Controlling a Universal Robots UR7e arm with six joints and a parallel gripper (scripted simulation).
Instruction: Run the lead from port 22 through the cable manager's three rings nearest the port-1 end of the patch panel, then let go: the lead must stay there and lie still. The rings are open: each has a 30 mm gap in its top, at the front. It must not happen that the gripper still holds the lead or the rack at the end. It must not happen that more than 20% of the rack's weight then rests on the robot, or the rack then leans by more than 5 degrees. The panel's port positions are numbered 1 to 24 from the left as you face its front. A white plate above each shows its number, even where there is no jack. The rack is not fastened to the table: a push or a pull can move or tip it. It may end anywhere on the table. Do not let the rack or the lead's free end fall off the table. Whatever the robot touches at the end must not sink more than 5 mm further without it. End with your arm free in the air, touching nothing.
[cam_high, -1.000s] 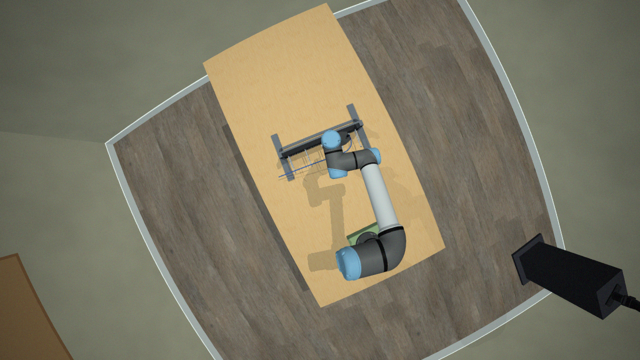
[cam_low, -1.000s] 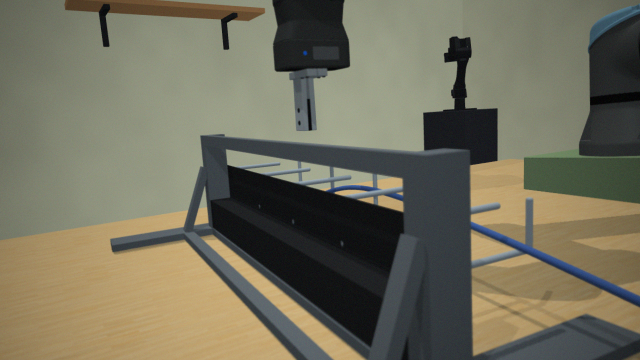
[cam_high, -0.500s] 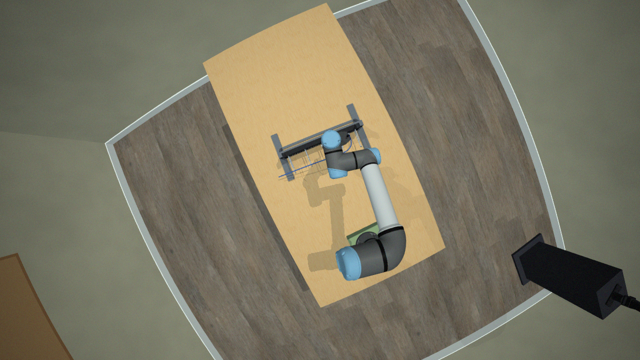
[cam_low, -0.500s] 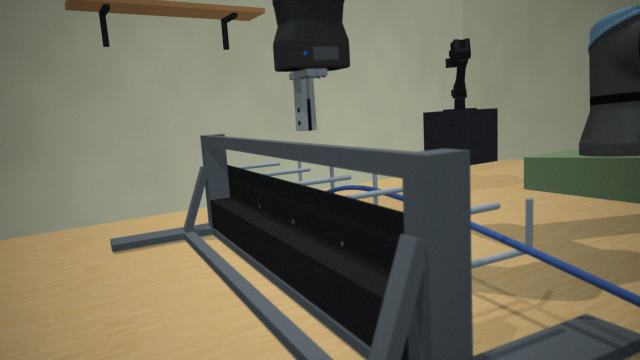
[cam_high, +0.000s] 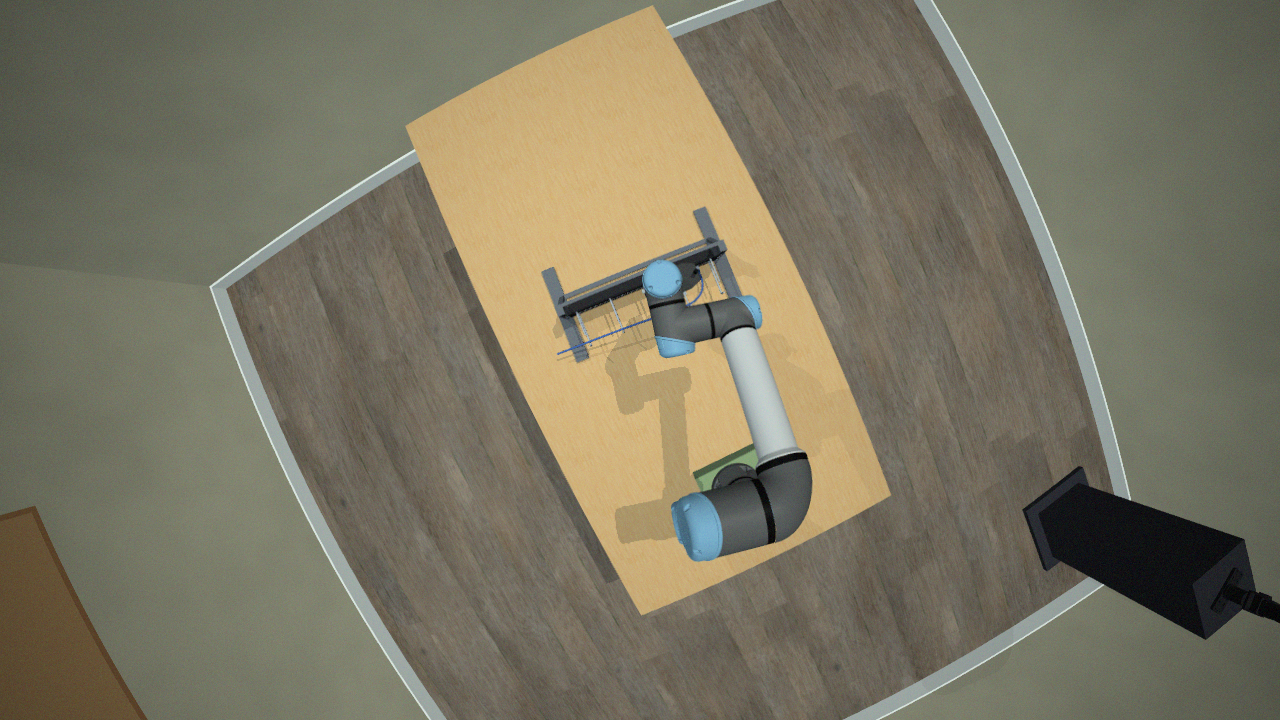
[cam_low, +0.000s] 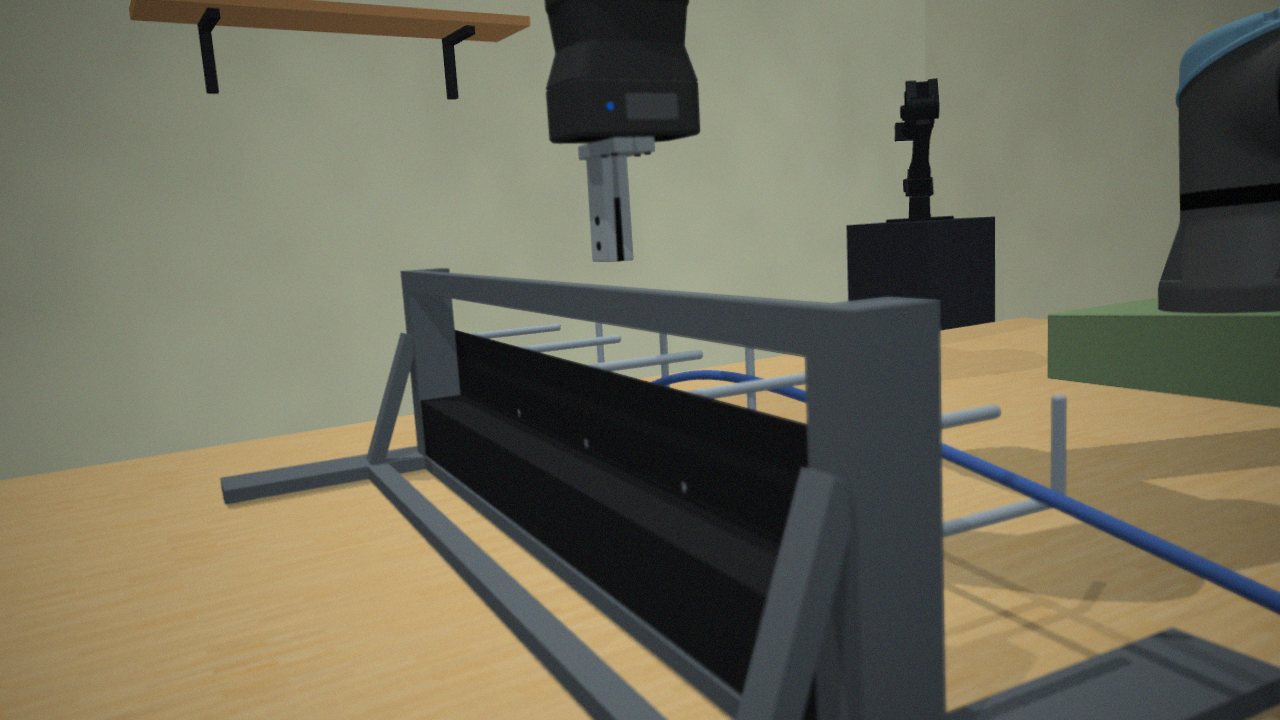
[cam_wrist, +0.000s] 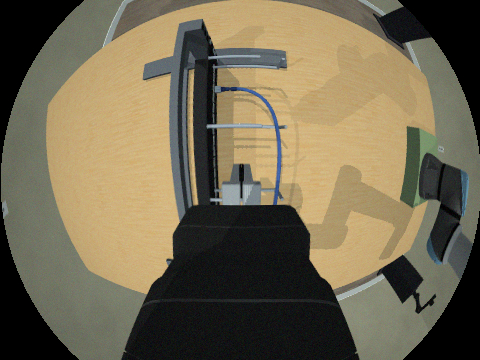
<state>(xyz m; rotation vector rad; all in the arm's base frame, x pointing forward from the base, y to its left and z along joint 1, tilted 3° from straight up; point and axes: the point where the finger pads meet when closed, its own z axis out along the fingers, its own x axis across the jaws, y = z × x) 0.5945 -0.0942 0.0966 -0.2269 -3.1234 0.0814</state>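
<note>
The grey rack lies 100 mm below my hand, 70 mm ahead of it and 40 mm to the left of it.
</note>
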